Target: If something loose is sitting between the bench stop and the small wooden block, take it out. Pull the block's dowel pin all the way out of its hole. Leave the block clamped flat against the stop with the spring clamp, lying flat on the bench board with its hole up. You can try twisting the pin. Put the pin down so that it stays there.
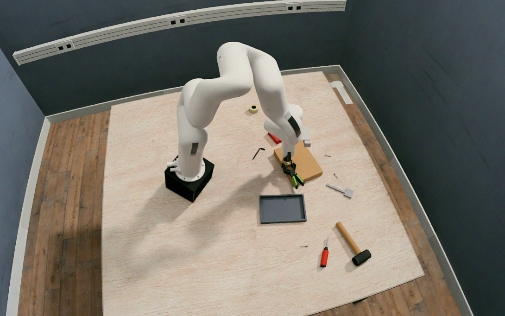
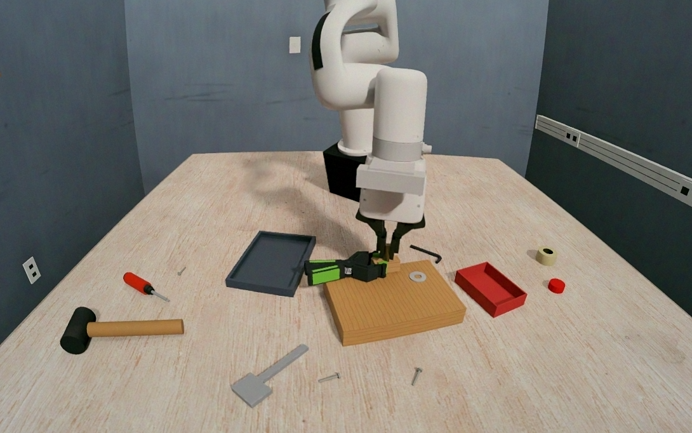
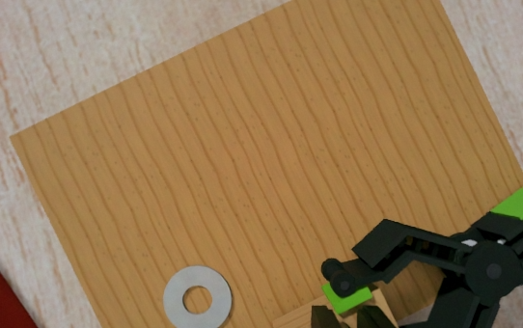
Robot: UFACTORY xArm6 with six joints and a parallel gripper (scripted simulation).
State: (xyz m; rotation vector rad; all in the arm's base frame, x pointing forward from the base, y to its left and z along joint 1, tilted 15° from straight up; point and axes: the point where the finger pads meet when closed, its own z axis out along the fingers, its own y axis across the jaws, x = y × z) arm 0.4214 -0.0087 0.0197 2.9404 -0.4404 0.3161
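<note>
My hand is 20 mm above the dowel pin. From my hand the other things lie so: small wooden block (40 mm below); hex key (120 mm to the left, 90 mm behind, 80 mm below); washer (50 mm to the left, 50 mm below, 20 mm ahead).
</note>
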